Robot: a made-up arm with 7 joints. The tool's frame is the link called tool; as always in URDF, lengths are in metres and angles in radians. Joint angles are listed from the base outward.
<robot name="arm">
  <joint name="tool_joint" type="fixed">
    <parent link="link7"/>
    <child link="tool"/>
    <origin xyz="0 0 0" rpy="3.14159 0 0"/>
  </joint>
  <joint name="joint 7" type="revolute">
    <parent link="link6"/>
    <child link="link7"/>
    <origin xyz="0.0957 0 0"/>
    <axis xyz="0 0 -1"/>
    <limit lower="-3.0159" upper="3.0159"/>
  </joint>
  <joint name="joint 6" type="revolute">
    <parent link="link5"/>
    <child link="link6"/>
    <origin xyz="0 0 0"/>
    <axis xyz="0 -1 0"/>
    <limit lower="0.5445" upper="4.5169"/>
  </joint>
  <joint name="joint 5" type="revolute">
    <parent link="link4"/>
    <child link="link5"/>
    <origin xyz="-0.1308 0 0.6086"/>
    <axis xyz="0 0 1"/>
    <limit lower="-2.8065" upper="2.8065"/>
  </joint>
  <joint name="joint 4" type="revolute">
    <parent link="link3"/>
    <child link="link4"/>
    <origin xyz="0.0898 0 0"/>
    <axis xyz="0 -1 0"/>
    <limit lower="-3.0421" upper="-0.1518"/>
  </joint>
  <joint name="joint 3" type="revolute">
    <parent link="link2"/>
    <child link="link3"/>
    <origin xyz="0 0 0.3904"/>
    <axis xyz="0 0 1"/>
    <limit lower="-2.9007" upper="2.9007"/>
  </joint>
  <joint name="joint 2" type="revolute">
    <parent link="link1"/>
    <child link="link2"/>
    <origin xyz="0 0 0"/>
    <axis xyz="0 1 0"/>
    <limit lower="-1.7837" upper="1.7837"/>
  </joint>
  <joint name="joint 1" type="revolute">
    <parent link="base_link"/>
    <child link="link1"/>
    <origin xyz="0 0 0.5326"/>
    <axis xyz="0 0 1"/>
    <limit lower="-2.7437" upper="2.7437"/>
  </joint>
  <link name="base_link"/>
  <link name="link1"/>
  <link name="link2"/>
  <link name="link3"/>
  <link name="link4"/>
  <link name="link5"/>
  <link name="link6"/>
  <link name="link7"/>
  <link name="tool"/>
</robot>
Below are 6 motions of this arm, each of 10 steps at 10 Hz.
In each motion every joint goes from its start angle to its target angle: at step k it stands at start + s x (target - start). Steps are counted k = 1, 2, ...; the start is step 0. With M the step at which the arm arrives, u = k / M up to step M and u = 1 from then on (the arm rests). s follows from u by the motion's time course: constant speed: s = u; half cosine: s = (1 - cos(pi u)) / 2; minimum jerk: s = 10 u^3 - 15 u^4 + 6 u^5.
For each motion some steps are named. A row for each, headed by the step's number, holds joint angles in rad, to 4 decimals.
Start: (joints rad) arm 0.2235 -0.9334 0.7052 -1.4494 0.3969 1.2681 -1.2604
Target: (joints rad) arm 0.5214 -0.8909 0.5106 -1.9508 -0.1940 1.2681 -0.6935
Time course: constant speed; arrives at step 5
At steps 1, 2, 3, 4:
1: 0.2831 -0.9249 0.6663 -1.5497 0.2787 1.2681 -1.1470
2: 0.3427 -0.9164 0.6274 -1.6500 0.1605 1.2681 -1.0336
3: 0.4022 -0.9079 0.5884 -1.7502 0.0424 1.2681 -0.9203
4: 0.4618 -0.8994 0.5495 -1.8505 -0.0758 1.2681 -0.8069

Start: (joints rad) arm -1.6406 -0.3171 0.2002 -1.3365 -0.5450 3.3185 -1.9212
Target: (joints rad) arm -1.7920 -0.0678 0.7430 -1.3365 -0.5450 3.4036 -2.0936
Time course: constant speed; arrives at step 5
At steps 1, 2, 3, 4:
1: -1.6709 -0.2672 0.3088 -1.3365 -0.5450 3.3355 -1.9557
2: -1.7012 -0.2174 0.4173 -1.3365 -0.5450 3.3525 -1.9902
3: -1.7314 -0.1675 0.5259 -1.3365 -0.5450 3.3696 -2.0246
4: -1.7617 -0.1177 0.6344 -1.3365 -0.5450 3.3866 -2.0591

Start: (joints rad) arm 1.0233 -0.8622 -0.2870 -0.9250 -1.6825 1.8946 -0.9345
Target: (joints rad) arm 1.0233 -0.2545 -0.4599 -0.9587 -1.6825 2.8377 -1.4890
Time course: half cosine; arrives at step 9
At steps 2, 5, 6, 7, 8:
2: 1.0233 -0.7911 -0.3072 -0.9289 -1.6825 2.0049 -0.9994
5: 1.0233 -0.5056 -0.3885 -0.9448 -1.6825 2.4480 -1.2599
6: 1.0233 -0.4064 -0.4167 -0.9503 -1.6825 2.6019 -1.3504
7: 1.0233 -0.3256 -0.4397 -0.9548 -1.6825 2.7274 -1.4241
8: 1.0233 -0.2728 -0.4547 -0.9577 -1.6825 2.8093 -1.4723

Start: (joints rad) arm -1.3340 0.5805 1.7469 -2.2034 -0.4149 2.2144 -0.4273
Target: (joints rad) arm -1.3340 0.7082 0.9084 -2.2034 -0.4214 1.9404 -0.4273
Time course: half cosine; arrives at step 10
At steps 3, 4, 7, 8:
3: -1.3340 0.6068 1.5741 -2.2034 -0.4162 2.1579 -0.4273
4: -1.3340 0.6246 1.4572 -2.2034 -0.4171 2.1197 -0.4273
7: -1.3340 0.6819 1.0812 -2.2034 -0.4201 1.9969 -0.4273
8: -1.3340 0.6960 0.9885 -2.2034 -0.4208 1.9666 -0.4273

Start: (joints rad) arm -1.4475 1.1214 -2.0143 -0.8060 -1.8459 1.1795 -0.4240
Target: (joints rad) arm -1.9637 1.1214 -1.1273 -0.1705 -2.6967 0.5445 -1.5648
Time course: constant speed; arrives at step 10
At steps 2, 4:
2: -1.5507 1.1214 -1.8369 -0.6789 -2.0161 1.0525 -0.6522
4: -1.6540 1.1214 -1.6595 -0.5518 -2.1862 0.9255 -0.8803

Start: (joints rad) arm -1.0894 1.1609 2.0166 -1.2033 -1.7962 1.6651 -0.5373
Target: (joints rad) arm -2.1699 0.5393 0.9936 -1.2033 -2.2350 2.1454 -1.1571
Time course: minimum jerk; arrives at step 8
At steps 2, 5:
2: -1.2012 1.0966 1.9107 -1.2033 -1.8416 1.7148 -0.6015
5: -1.8725 0.7104 1.2751 -1.2033 -2.1142 2.0132 -0.9865

